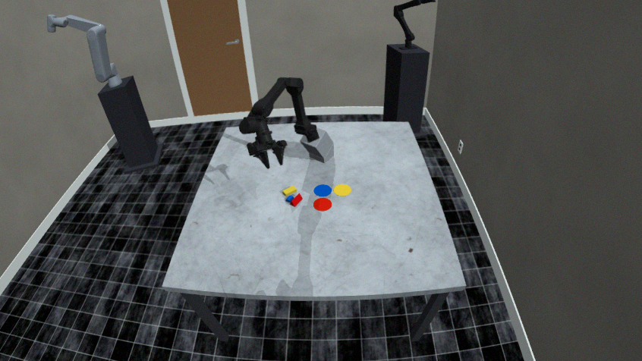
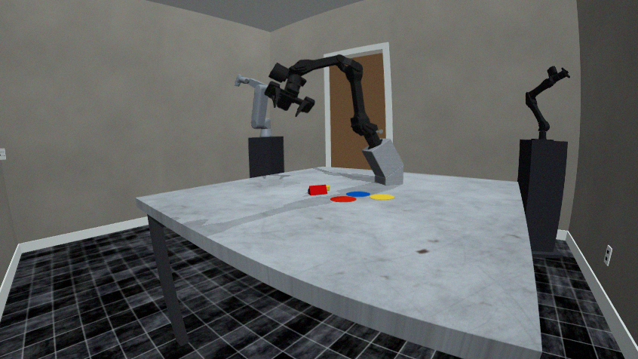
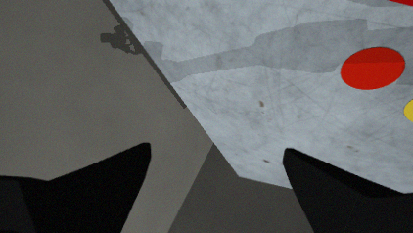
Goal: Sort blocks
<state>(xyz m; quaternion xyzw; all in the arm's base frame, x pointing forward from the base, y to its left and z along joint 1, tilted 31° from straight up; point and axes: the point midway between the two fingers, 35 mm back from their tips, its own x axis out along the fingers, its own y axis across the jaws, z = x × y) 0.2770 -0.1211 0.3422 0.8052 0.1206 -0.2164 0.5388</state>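
The red block lies 70 mm behind my hand, 80 mm to the left of it and 320 mm below it. The rest, counted from my hand: small blue block: 90 mm behind, 60 mm to the left, 320 mm below; yellow block: 150 mm behind, 70 mm to the left, 320 mm below; red circle: 10 mm behind, 200 mm to the left, 330 mm below.
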